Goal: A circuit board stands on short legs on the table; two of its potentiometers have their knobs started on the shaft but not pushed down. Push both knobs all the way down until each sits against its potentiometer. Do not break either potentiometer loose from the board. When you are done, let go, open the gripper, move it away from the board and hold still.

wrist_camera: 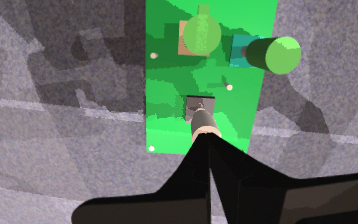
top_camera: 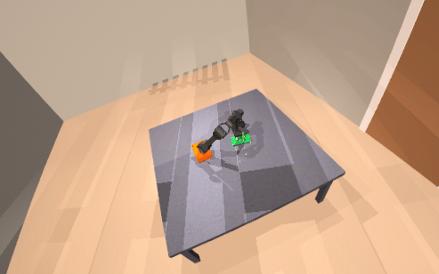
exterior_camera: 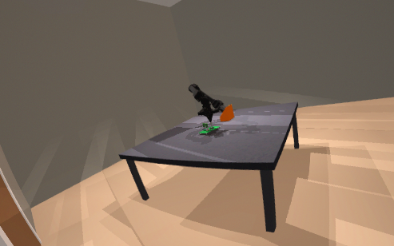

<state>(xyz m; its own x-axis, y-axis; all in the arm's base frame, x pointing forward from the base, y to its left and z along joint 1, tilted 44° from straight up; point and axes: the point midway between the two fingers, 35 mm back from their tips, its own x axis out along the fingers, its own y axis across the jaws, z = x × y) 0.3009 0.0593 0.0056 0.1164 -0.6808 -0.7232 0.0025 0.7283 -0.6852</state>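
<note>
The beige knob is 20 mm below my gripper tip. Also, from my gripper tip: green knob (60 mm ahead, 10 mm below).
</note>
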